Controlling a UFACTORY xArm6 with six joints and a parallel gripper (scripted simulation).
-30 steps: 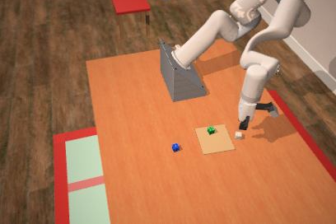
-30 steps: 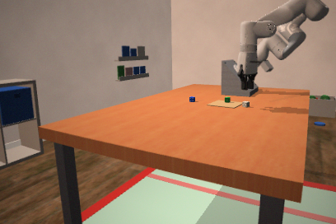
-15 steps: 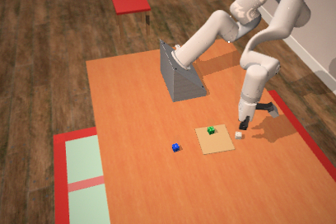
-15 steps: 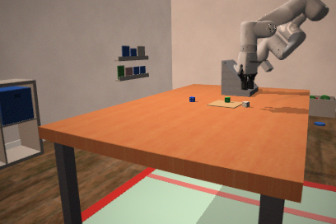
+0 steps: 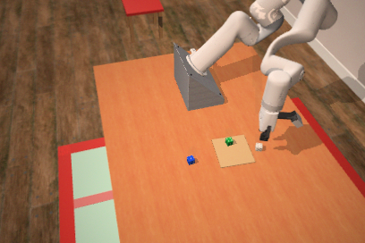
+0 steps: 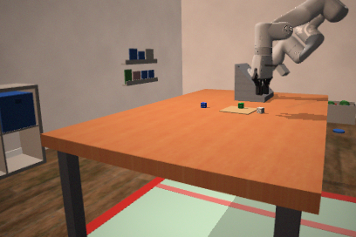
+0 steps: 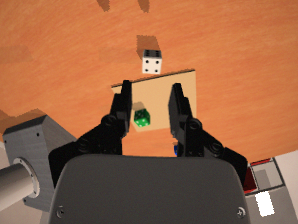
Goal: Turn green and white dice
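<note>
The white die is 9 cm below my hand. Also, from my hand: tan mat 10 cm to the right, 10 cm below, 3 cm behind; then green die 10 cm to the right, 9 cm below, 7 cm behind; then blue die 28 cm to the right, 9 cm below, 5 cm behind.
</note>
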